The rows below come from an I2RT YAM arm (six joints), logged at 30 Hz.
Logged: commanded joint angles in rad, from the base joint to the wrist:
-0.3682, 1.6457, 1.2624, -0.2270, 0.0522, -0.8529
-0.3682, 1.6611, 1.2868, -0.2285, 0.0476, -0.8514
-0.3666, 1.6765, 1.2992, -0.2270, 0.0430, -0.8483
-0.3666, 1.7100, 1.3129, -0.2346, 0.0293, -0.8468
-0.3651, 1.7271, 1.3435, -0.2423, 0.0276, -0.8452
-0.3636, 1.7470, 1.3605, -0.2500, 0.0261, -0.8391
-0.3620, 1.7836, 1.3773, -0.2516, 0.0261, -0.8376
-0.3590, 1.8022, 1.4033, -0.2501, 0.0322, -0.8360
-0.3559, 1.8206, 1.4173, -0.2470, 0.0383, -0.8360
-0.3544, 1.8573, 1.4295, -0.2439, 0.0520, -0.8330
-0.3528, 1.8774, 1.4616, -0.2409, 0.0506, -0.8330
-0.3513, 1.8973, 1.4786, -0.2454, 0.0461, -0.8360
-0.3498, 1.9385, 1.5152, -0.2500, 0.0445, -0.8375
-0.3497, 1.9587, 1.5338, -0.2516, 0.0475, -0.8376
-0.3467, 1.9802, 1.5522, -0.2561, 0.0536, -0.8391
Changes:
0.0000, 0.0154, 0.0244, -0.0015, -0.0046, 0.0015
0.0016, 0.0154, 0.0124, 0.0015, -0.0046, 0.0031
0.0000, 0.0335, 0.0137, -0.0076, -0.0137, 0.0015
0.0015, 0.0171, 0.0306, -0.0077, -0.0017, 0.0016
0.0015, 0.0199, 0.0170, -0.0077, -0.0015, 0.0061
0.0016, 0.0366, 0.0168, -0.0016, 0.0000, 0.0015
0.0030, 0.0186, 0.0260, 0.0015, 0.0061, 0.0016
0.0031, 0.0184, 0.0140, 0.0031, 0.0061, 0.0000
0.0015, 0.0367, 0.0122, 0.0031, 0.0137, 0.0030
0.0016, 0.0201, 0.0321, 0.0030, -0.0014, 0.0000
0.0015, 0.0199, 0.0170, -0.0045, -0.0045, -0.0030
0.0015, 0.0412, 0.0366, -0.0046, -0.0016, -0.0015
0.0001, 0.0202, 0.0186, -0.0016, 0.0030, -0.0001
0.0030, 0.0215, 0.0184, -0.0045, 0.0061, -0.0015

